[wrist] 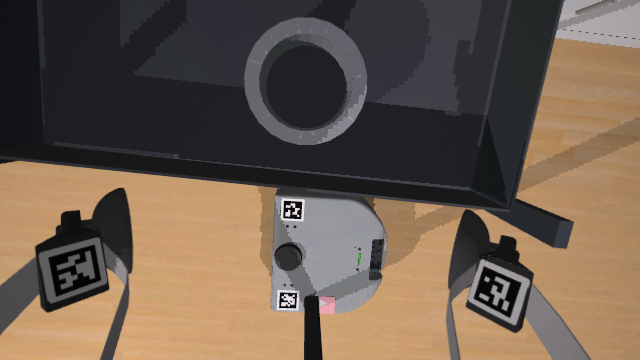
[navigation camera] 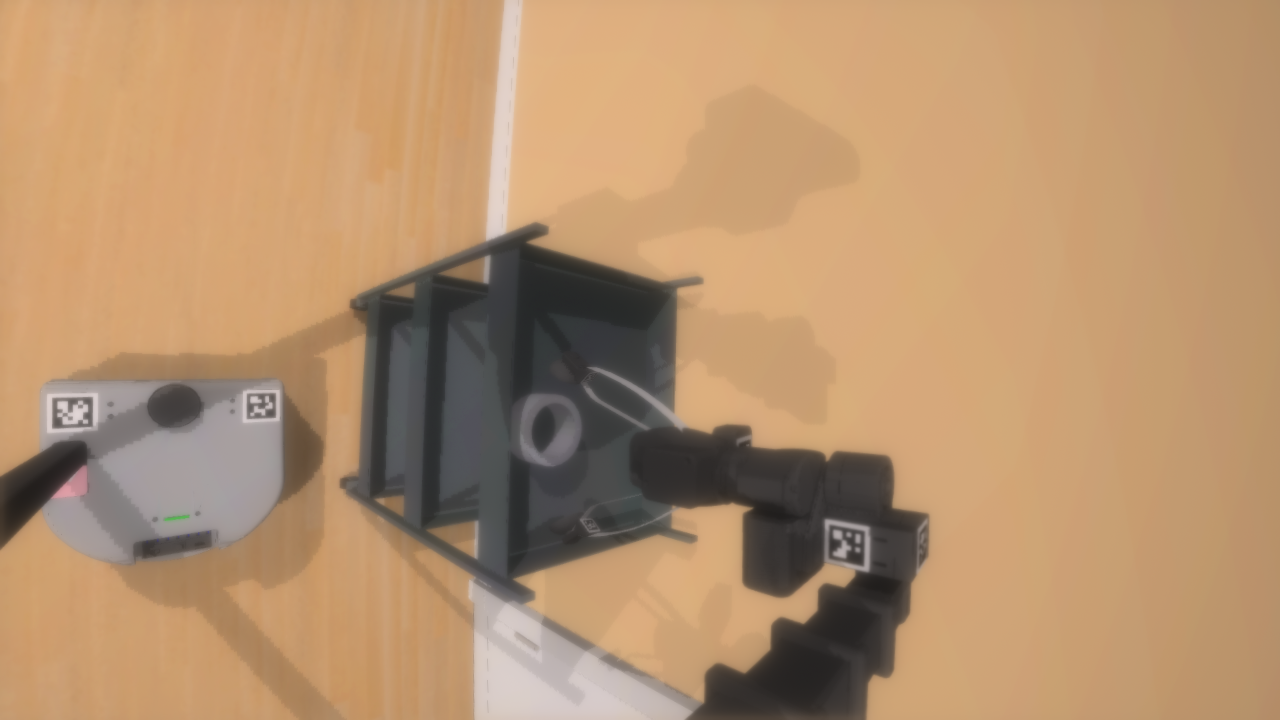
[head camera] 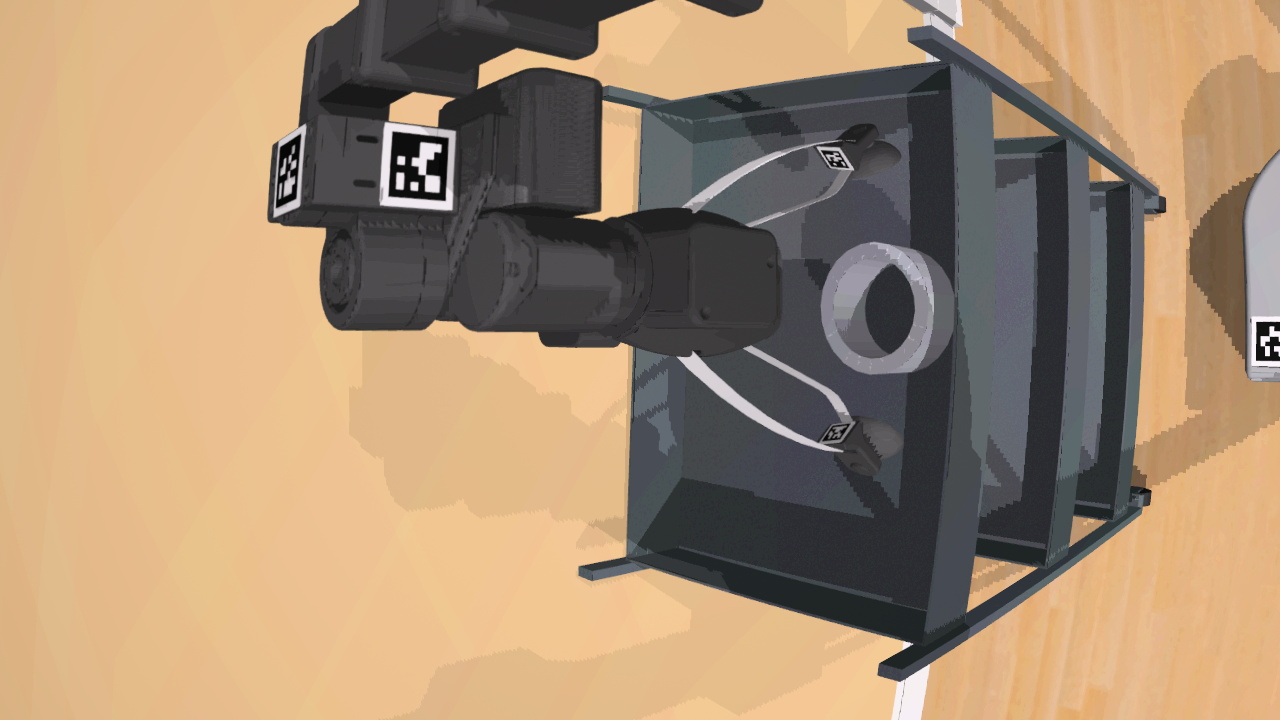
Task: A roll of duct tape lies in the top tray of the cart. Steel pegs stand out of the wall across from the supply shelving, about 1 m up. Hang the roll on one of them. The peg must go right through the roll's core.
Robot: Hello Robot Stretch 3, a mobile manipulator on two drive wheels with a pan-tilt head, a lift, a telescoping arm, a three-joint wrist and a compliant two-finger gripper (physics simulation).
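Places are measured from the robot's base along level axes (x back, y right, z up), in millimetres.
Pixels of known places: gripper, between the fingertips: (navigation camera: 556,445) (head camera: 888,298); robot's base, origin of its link: (navigation camera: 175,403).
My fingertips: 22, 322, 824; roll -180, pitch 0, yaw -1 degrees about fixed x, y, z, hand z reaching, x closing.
Observation:
For each thing: its top centre in the pictures, then the offset to it from my fingertips, as dx, dy, dz. "*": a spot on its surface instead.
- duct tape, centre of its top: (head camera: 873,307) (navigation camera: 554,430) +0, +83, -113
- dark cart's top tray, a spot on its surface: (head camera: 971,402) (navigation camera: 497,381) * -70, +2, -127
The grey-white roll of duct tape (head camera: 938,308) (navigation camera: 571,429) (wrist: 253,80) lies flat, core opening upward, in the dark cart's top tray (head camera: 971,402) (navigation camera: 501,402) (wrist: 150,165), near its front wall. My gripper (head camera: 872,297) (navigation camera: 572,445) (wrist: 297,227) is open wide and empty. It points down over the tray, its fingertips to either side of the roll in the head view. In the wrist view the roll shows beyond the fingertips, centred across the gap and not between the pads. The exact height above the tray is hard to tell. The steel pegs do not show in these views.
The cart's lower trays (head camera: 1015,268) (navigation camera: 389,402) show below the top tray. Its corner posts stick up past the tray. A tan wall (head camera: 179,537) (navigation camera: 1029,268) stands behind the cart. My grey base (navigation camera: 179,465) (wrist: 330,235) is on the wood floor before the cart.

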